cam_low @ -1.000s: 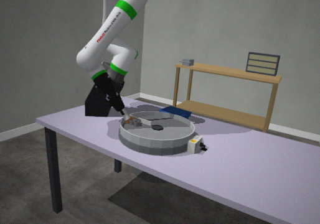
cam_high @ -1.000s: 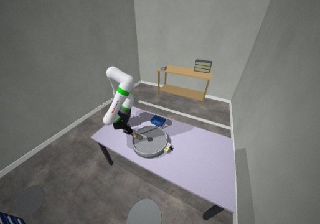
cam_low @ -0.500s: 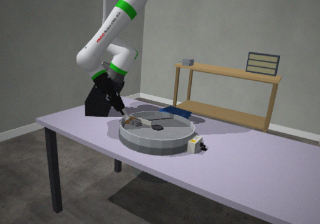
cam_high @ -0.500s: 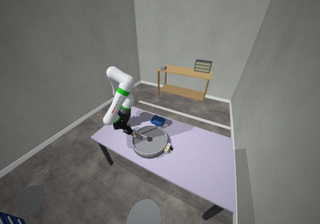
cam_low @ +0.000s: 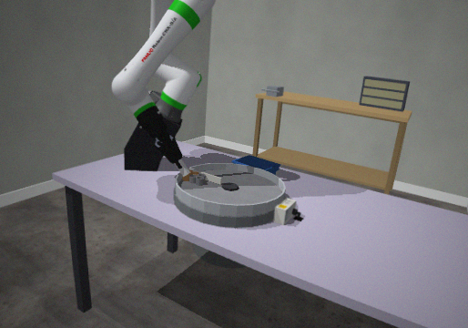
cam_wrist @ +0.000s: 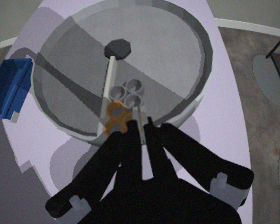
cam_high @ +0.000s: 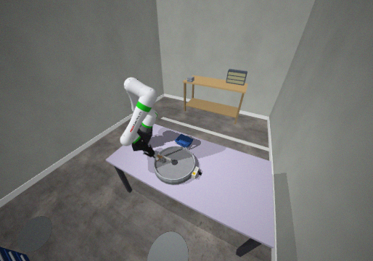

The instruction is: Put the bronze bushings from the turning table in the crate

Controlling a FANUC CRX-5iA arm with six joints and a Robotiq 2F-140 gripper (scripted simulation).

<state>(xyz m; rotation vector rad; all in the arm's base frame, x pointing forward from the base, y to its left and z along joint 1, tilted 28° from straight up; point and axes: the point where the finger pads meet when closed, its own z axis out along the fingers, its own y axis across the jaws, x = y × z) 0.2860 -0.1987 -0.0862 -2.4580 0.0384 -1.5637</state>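
Right now my hand is 15 cm short of the blue crate, 41 cm to the right of it and 8 cm above it. Round my hand: round grey turning table: 19 cm ahead, 5 cm to the left, 5 cm below.
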